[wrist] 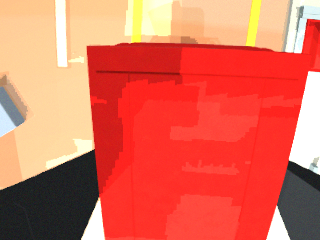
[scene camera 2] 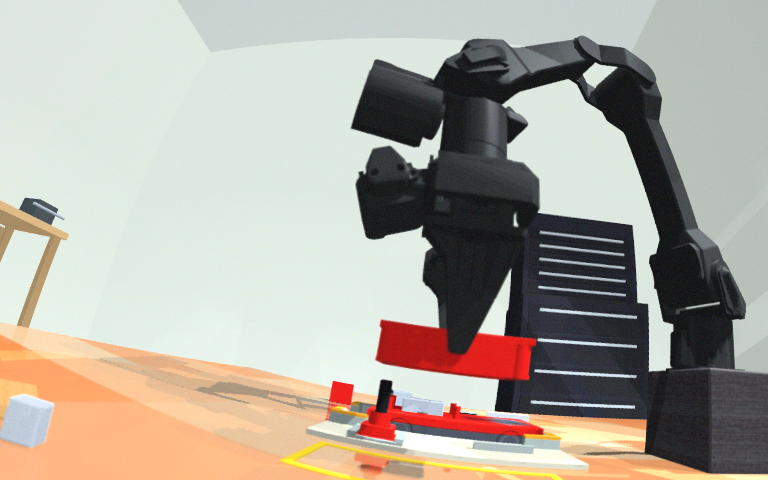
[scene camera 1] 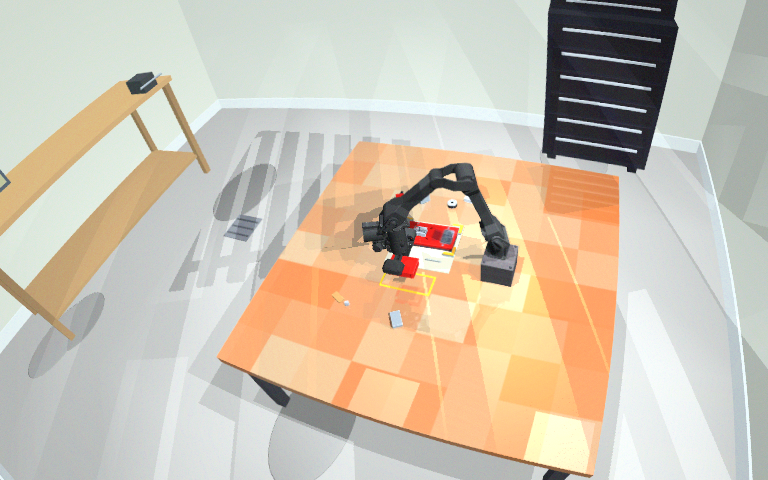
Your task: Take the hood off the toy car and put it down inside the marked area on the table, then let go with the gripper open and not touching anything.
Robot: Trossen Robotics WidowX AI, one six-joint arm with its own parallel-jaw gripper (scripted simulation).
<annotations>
my gripper: wrist; scene camera 2; scene camera 1 403, 266
same spot on my gripper: (wrist: 67, 194) = (scene camera 2: 446, 299)
</annotations>
